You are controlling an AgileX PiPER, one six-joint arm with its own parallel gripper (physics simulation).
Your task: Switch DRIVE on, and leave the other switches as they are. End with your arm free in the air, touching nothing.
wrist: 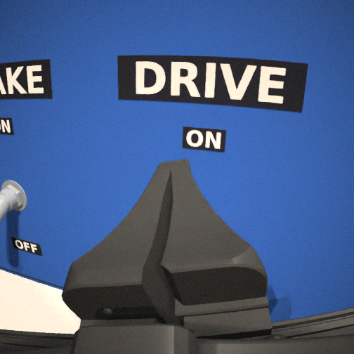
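The blue panel (280, 165) fills most of the wrist view. The DRIVE label (210, 82) is at the upper middle, with its ON label (204, 139) below it. My gripper (176, 177) is shut, its two dark fingers together and their tips just below the ON label in the picture. The DRIVE lever does not show; the fingers cover the area under the label. Whether the fingertips touch the lever or the panel cannot be told.
At the left edge is the BRAKE switch (11, 196), its lever cut off by the frame and pointing down-left, between a partly visible ON label (6, 126) and an OFF label (26, 246). A pale surface (30, 305) shows below the panel at lower left.
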